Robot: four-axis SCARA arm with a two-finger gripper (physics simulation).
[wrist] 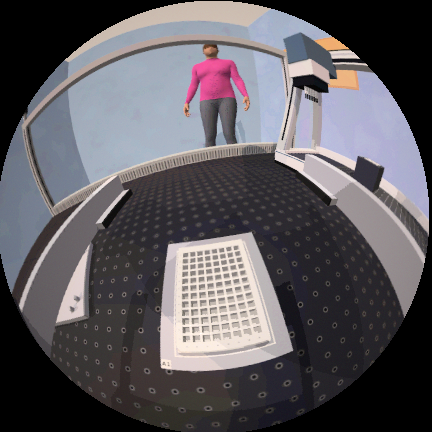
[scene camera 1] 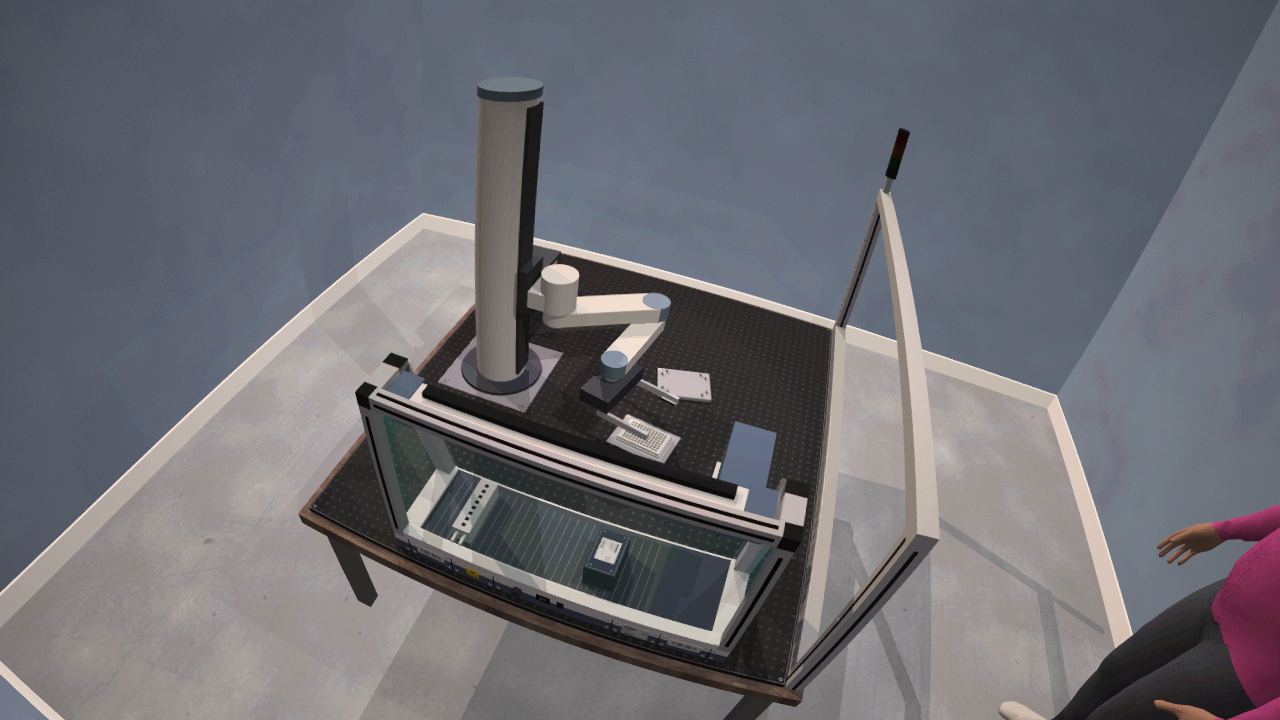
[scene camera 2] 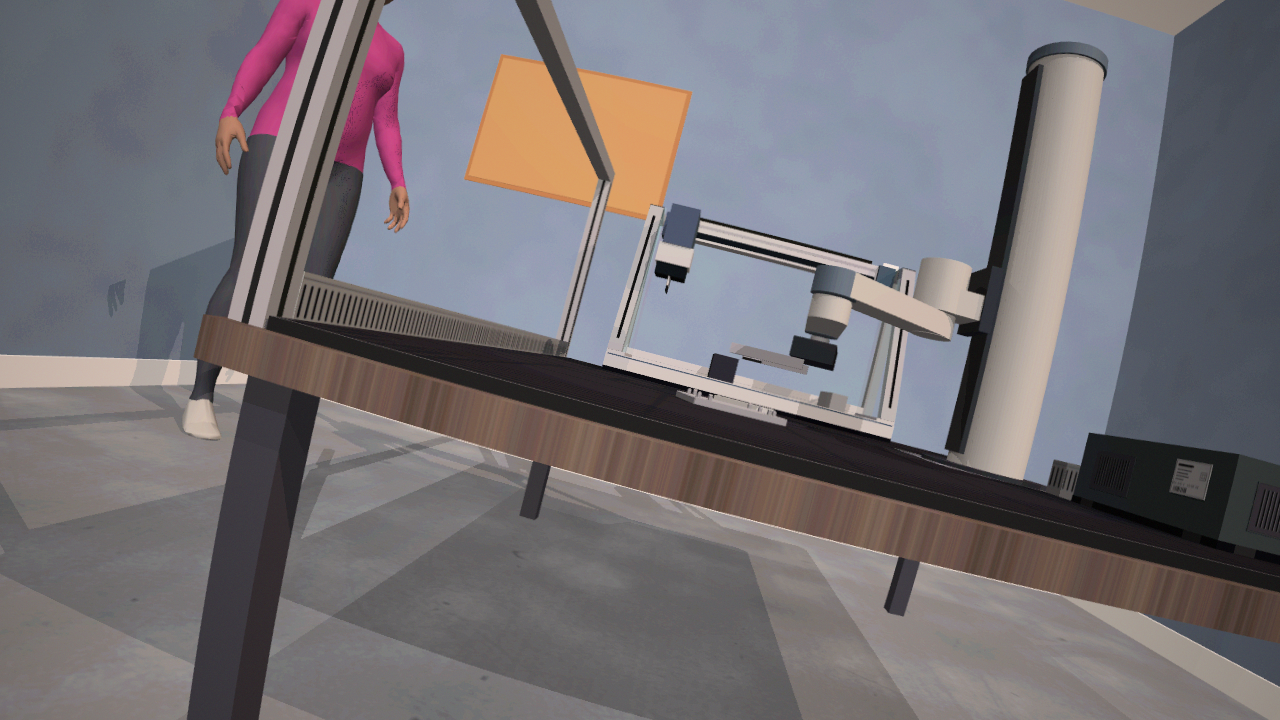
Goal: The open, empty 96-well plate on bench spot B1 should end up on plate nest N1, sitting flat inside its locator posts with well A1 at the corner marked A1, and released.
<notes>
I see my gripper (scene camera 1: 663, 418), a white 96-well plate (scene camera 1: 657, 441) and a plate nest N1 (scene camera 1: 686, 385).
The white 96-well plate also shows in the wrist view (wrist: 217, 307). My gripper shows as well in the wrist view (wrist: 211, 167) and in scene camera 2 (scene camera 2: 737, 351). The plate nest N1 also shows in the wrist view (wrist: 78, 285) and in scene camera 2 (scene camera 2: 714, 404).
</notes>
